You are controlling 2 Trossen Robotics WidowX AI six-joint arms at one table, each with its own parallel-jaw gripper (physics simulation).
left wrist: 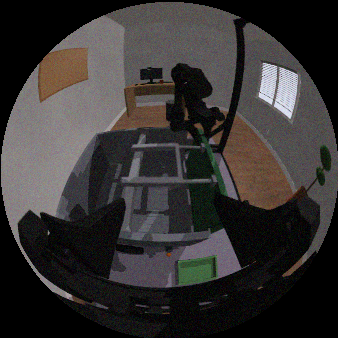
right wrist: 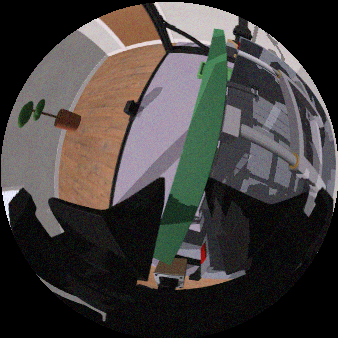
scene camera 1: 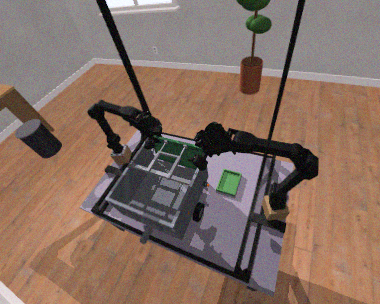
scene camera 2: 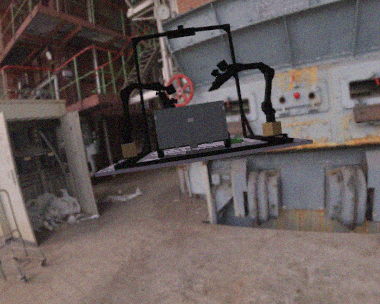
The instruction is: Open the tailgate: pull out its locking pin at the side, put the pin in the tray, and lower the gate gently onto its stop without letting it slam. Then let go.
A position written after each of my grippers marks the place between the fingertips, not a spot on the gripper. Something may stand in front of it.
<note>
My left gripper (left wrist: 169, 201) is open, holding nothing. Further things: my right gripper (right wrist: 184, 182) and a green tailgate (scene camera 1: 174, 147).
My right gripper also shows in the left wrist view (left wrist: 202, 143). The green tailgate shows as well in the left wrist view (left wrist: 199, 165) and in the right wrist view (right wrist: 199, 152).
</note>
